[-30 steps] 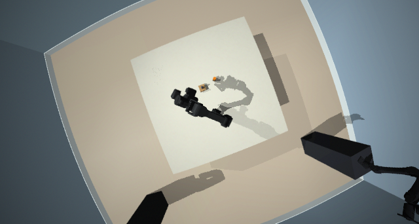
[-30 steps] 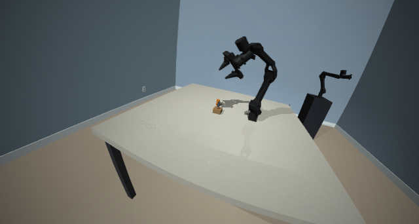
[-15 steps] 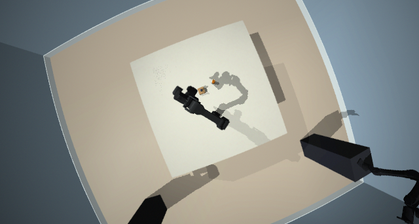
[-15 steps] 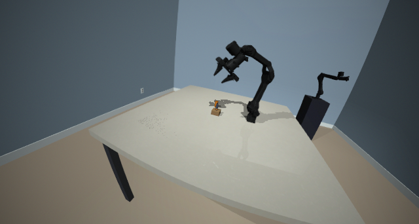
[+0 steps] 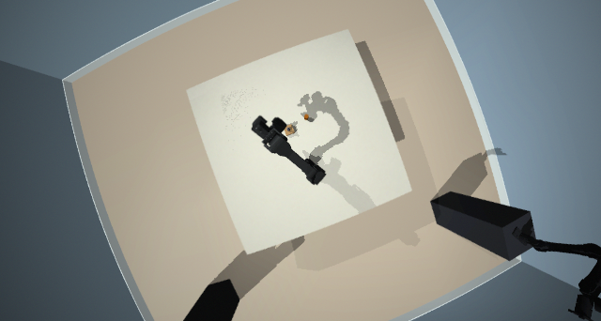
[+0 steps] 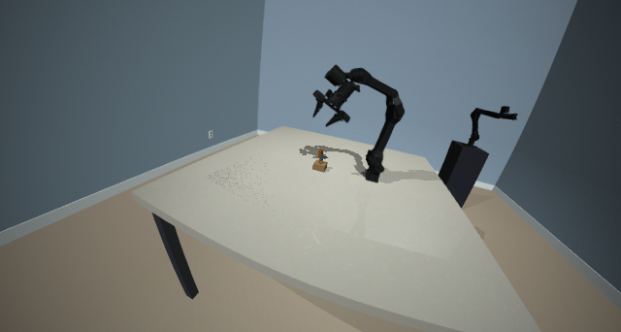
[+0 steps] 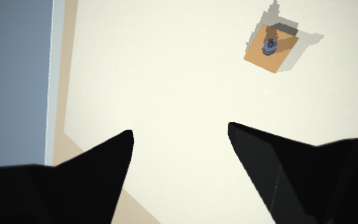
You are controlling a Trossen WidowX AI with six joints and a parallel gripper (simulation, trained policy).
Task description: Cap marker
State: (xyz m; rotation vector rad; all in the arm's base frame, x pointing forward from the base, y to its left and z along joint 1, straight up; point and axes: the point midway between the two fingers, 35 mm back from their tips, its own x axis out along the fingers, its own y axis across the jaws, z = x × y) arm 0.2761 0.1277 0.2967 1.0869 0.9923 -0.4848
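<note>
My gripper tip is now 24 cm to the left of the orange cap, 24 cm above it and 2 cm short of it. The rest, counted from my gripper tip: tan holder block (25 cm below, 9 cm to the right, 1 cm behind).
</note>
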